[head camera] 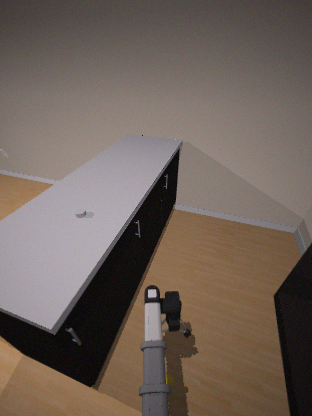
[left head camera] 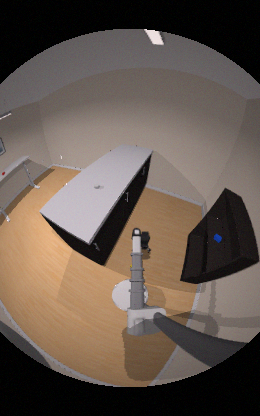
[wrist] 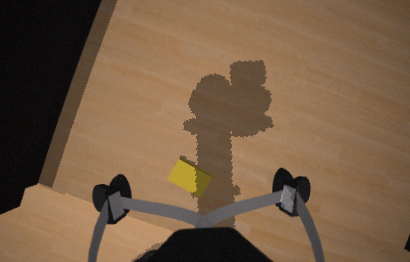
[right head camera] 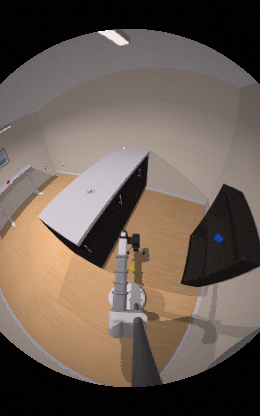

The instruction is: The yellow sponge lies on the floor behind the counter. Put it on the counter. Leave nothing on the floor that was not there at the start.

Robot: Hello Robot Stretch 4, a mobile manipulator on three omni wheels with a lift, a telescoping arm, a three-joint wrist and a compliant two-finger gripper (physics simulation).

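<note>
The yellow sponge lies flat on the floor beside the dark cabinet side of the counter. In the head view the arm partly hides it. My gripper is open and points down. It is above the floor, with nothing between its fingers. In the wrist view the sponge shows between and slightly beyond the two fingertips, nearer the left one, partly in the arm's shadow. The height of the fingers above the sponge is hard to tell.
A small pale round object stands on the counter top. A dark shelf unit stands at the right with a blue object in it. A white table stands far left. Cabinet handles stick out beside the arm.
</note>
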